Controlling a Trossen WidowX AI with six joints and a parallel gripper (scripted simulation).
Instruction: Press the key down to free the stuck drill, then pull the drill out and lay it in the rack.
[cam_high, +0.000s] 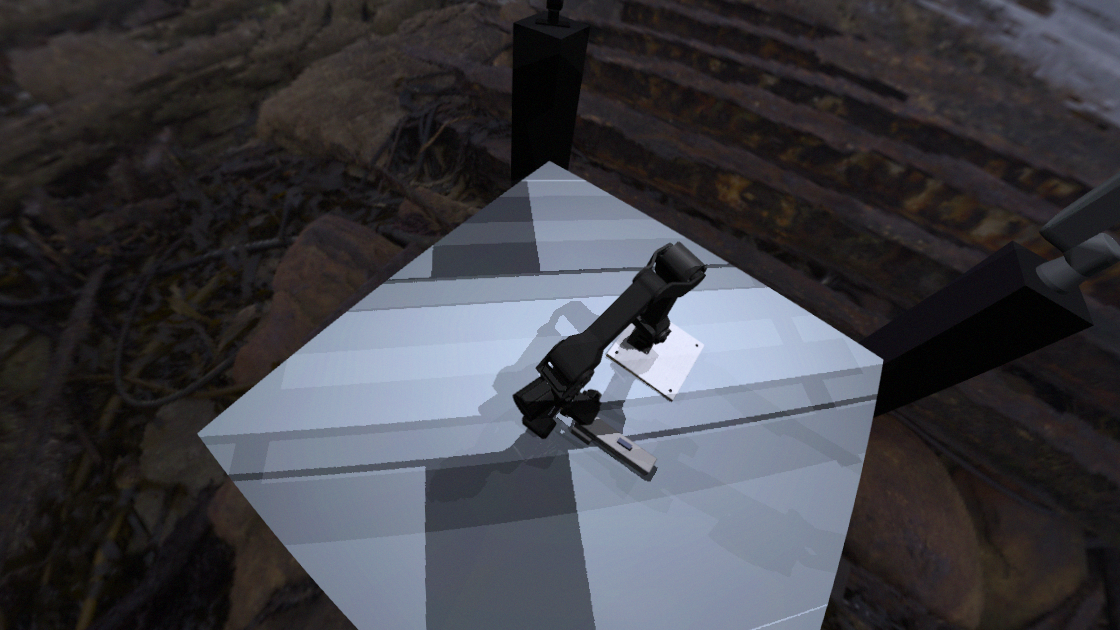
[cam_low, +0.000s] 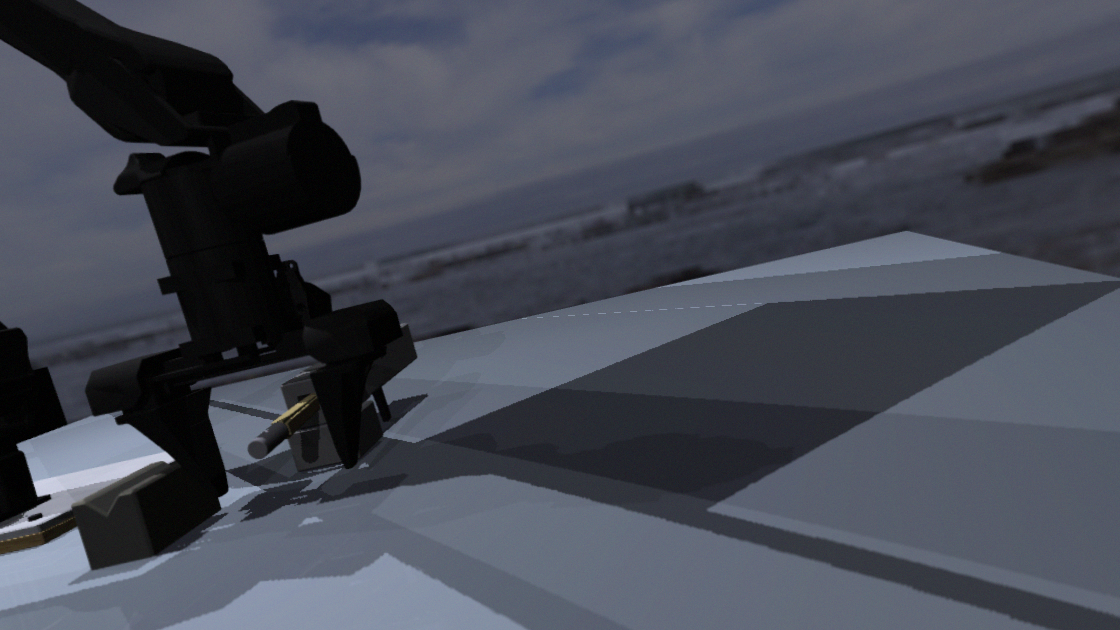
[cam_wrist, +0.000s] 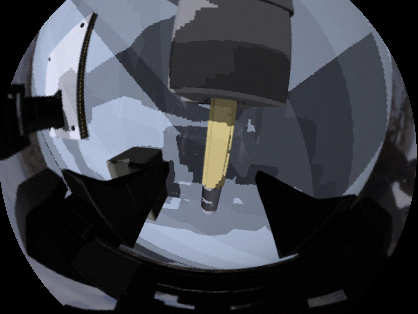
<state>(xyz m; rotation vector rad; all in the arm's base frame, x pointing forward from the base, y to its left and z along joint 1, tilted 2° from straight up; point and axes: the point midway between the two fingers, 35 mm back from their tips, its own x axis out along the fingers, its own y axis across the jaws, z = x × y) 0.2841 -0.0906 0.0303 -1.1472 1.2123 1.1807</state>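
The drill lies 40 mm to the left of my gripper tip and 30 mm above it. Also, from my gripper tip: grey fixture block: 10 mm ahead, 140 mm to the left, 30 mm above; then rack: 80 mm behind, 20 mm to the right, 10 mm above; then dark key: 10 mm ahead, 170 mm to the left, 40 mm above.
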